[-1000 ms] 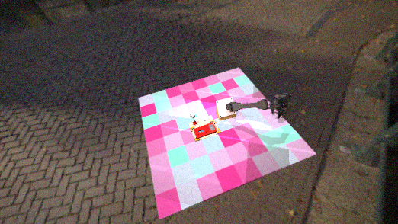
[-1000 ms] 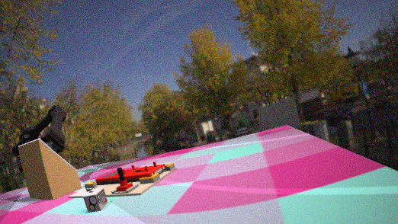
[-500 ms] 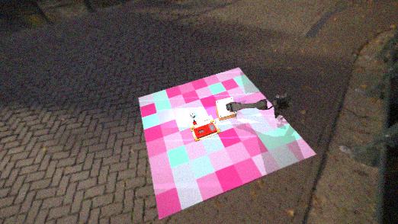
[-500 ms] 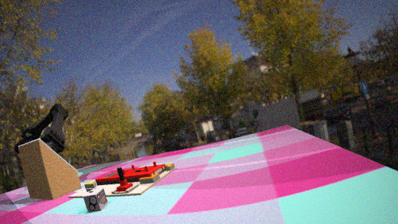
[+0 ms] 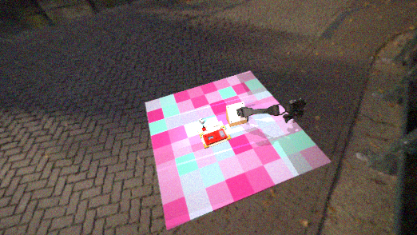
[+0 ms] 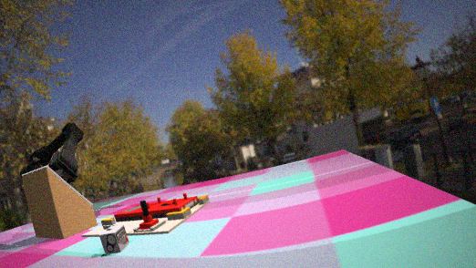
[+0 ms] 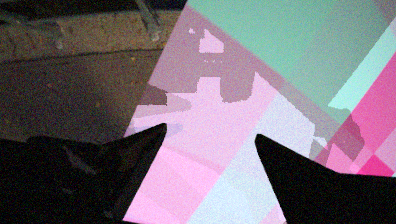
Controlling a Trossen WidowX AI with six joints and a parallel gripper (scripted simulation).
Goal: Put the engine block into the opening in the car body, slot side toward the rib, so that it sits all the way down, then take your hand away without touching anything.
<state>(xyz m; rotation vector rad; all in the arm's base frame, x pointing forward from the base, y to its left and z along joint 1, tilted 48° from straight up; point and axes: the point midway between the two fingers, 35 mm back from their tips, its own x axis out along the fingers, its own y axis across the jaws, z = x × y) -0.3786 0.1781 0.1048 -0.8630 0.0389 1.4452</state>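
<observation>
My gripper tip is now 73 cm short of the engine block, 31 cm to the left of it and 3 cm above it.
</observation>
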